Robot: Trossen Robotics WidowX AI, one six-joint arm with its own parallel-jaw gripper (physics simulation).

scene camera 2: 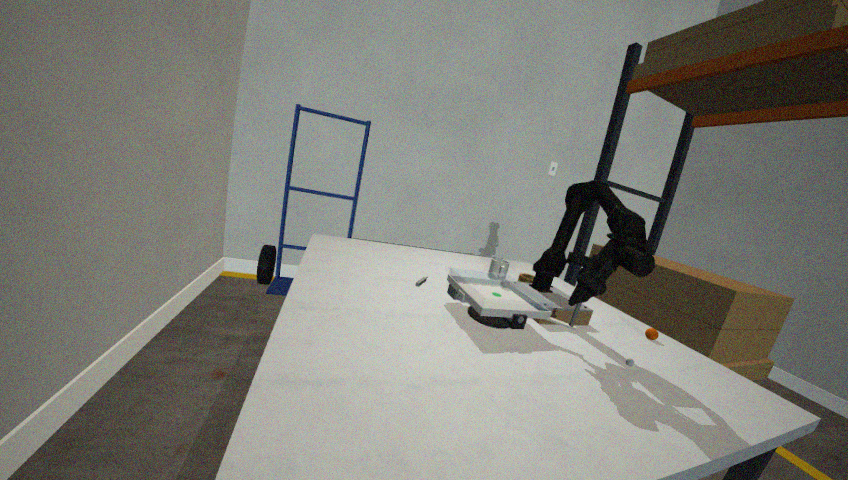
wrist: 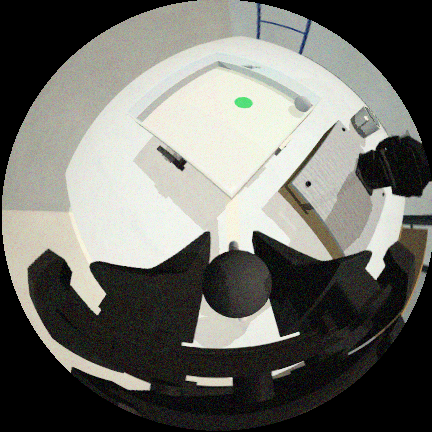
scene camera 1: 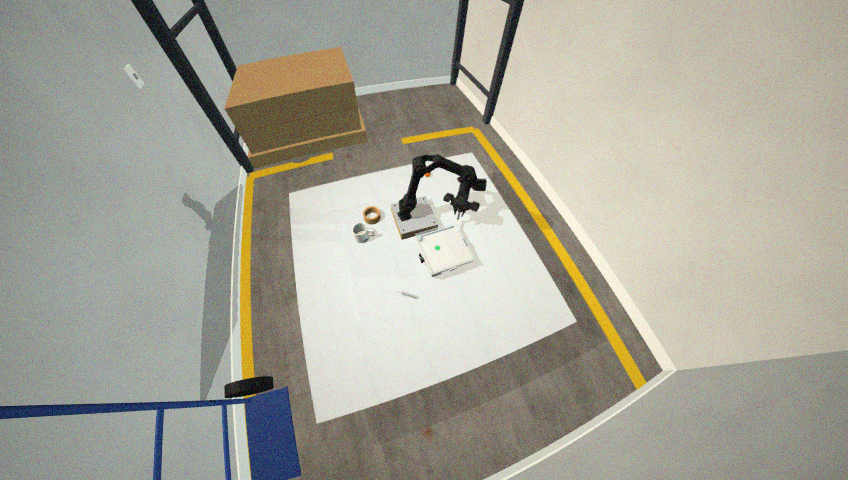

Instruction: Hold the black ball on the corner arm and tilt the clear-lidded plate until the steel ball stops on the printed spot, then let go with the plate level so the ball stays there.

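Observation:
My gripper is shut on the black ball, which sits between the fingers in the wrist view. The pale corner arm runs from the ball to the near corner of the clear-lidded plate. The printed green spot shows on the plate. The steel ball lies in the plate's right corner in the wrist view, apart from the spot; I cannot make it out in the scene views. The plate's exact tilt is hard to judge.
The arm's base board stands close beside the plate. A mug and a tape ring are beyond it. A pen-like thing, an orange ball and a small grey ball lie on the table.

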